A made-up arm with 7 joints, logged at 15 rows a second.
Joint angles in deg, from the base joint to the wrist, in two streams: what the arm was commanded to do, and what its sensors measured. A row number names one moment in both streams.
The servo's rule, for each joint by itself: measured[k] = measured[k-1] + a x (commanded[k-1-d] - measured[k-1]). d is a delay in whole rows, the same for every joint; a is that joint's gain. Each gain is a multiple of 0.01, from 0.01 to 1. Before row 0 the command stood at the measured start. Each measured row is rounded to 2 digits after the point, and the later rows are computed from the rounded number. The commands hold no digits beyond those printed.
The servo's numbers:
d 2
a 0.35 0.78 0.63 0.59 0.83 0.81 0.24
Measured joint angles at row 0:
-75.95, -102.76, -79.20, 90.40, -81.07, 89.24, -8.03
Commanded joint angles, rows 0 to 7:
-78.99, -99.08, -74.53, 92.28, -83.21, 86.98, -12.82
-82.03, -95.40, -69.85, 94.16, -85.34, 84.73, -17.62
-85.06, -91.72, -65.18, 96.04, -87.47, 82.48, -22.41
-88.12, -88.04, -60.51, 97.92, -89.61, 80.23, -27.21
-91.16, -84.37, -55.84, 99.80, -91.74, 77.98, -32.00
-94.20, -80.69, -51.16, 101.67, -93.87, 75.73, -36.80
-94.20, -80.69, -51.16, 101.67, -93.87, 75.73, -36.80
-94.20, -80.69, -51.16, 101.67, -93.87, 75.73, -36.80
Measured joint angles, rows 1 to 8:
-75.95, -102.76, -79.20, 90.40, -81.07, 89.24, -8.03
-75.95, -102.76, -79.20, 90.40, -81.07, 89.24, -8.03
-77.01, -99.89, -76.26, 91.51, -82.85, 87.41, -9.18
-78.77, -96.39, -72.22, 93.07, -84.92, 85.24, -11.21
-80.97, -92.75, -67.78, 94.82, -87.04, 83.00, -13.90
-83.47, -89.08, -63.20, 96.65, -89.17, 80.76, -17.09
-86.16, -85.41, -58.56, 98.51, -91.30, 78.51, -20.67
-88.97, -81.73, -53.90, 100.37, -93.43, 76.26, -24.54

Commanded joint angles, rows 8 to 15:
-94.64, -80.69, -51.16, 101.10, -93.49, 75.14, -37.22
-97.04, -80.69, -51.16, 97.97, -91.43, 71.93, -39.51
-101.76, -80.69, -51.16, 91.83, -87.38, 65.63, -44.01
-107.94, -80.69, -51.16, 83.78, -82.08, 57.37, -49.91
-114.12, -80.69, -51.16, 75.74, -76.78, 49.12, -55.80
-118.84, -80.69, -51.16, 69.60, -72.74, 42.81, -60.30
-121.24, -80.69, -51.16, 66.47, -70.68, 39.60, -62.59
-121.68, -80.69, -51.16, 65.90, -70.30, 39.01, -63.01
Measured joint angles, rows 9 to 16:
-90.80, -80.92, -52.17, 101.14, -93.80, 75.83, -27.48
-91.99, -80.74, -51.53, 101.45, -93.86, 75.75, -29.72
-92.92, -80.70, -51.30, 101.24, -93.55, 75.26, -31.52
-94.36, -80.69, -51.21, 99.31, -91.79, 72.56, -33.44
-96.95, -80.69, -51.18, 94.90, -88.13, 66.95, -35.98
-100.80, -80.69, -51.17, 88.34, -83.11, 59.19, -39.32
-105.46, -80.69, -51.16, 80.91, -77.86, 51.03, -43.28
-110.14, -80.69, -51.16, 74.24, -73.61, 44.37, -47.36

